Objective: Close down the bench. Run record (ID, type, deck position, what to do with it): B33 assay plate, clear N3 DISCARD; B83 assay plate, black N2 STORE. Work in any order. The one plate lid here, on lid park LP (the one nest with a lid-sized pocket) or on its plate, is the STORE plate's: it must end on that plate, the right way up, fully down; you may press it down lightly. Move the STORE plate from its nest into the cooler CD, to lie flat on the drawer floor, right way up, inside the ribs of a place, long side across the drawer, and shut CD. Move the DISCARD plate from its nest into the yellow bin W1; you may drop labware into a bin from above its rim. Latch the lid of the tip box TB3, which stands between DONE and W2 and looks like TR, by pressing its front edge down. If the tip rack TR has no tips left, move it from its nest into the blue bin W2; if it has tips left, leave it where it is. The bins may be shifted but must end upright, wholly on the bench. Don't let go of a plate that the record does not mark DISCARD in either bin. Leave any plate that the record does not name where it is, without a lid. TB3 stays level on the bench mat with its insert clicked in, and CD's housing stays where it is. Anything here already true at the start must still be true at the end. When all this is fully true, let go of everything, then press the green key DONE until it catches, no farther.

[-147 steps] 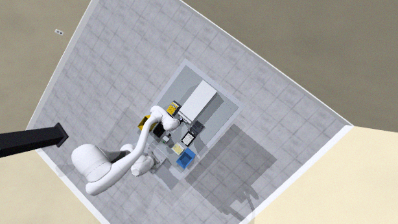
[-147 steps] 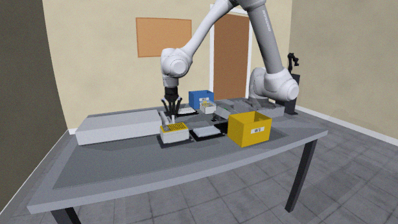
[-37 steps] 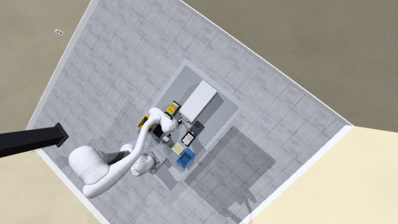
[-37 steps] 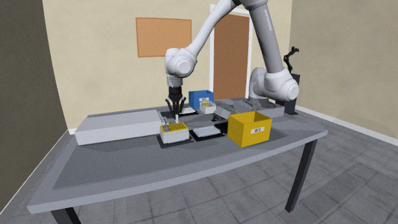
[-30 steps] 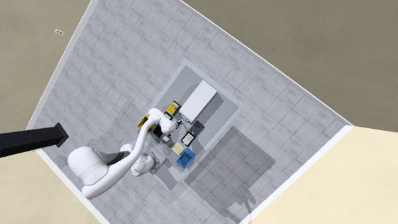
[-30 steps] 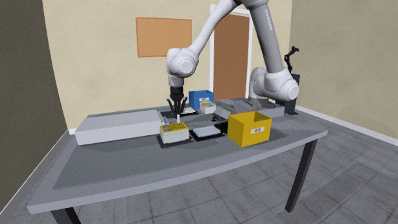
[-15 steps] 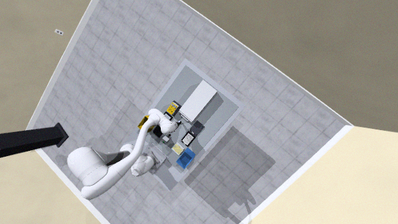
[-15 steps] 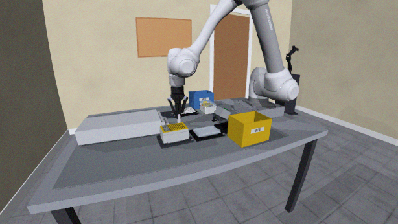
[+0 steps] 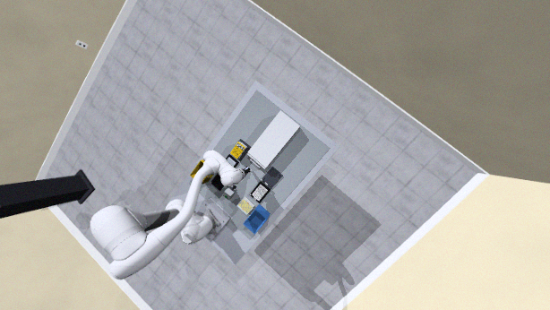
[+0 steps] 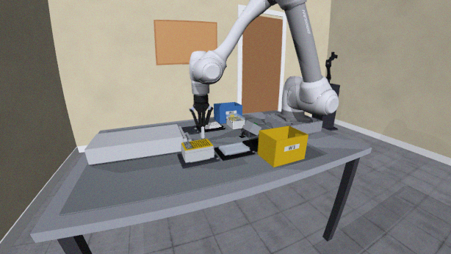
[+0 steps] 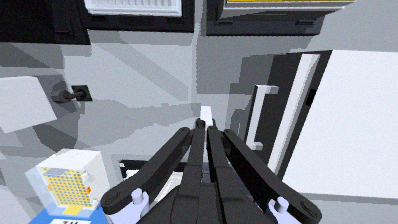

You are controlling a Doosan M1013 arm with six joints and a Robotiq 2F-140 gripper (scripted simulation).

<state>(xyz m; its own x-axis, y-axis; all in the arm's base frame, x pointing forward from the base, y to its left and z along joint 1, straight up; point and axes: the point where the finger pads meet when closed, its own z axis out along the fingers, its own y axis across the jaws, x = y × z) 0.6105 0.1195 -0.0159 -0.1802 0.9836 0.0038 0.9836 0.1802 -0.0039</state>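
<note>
Right now my hand is 140 mm past the black nest, 160 mm to the right of it and 50 mm above it. From my hand the other things lie so: see-through plate lid 190 mm ahead, 40 mm to the left, 30 mm below; then tip rack TR 30 mm ahead, 190 mm to the left; then black plate 190 mm ahead, 40 mm to the left, 30 mm below.
</note>
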